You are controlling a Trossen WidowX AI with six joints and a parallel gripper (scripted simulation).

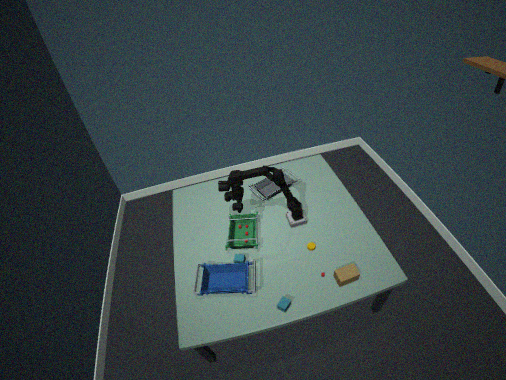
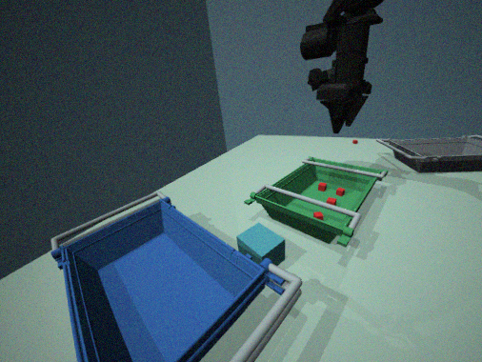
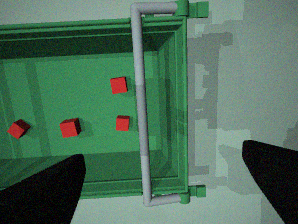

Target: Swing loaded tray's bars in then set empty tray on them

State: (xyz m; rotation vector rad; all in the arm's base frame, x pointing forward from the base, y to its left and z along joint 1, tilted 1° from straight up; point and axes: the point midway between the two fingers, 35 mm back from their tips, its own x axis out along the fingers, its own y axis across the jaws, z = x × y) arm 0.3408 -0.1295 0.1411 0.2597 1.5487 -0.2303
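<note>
Right now my gripper tip is 31 cm past the grey tray, 24 cm to the left of it and 11 cm above it. From my gripper tip the other things lie so: brown box: 41 cm behind, 64 cm to the left, 12 cm below; then yellow block: 33 cm behind, 36 cm to the left, 14 cm below.
</note>
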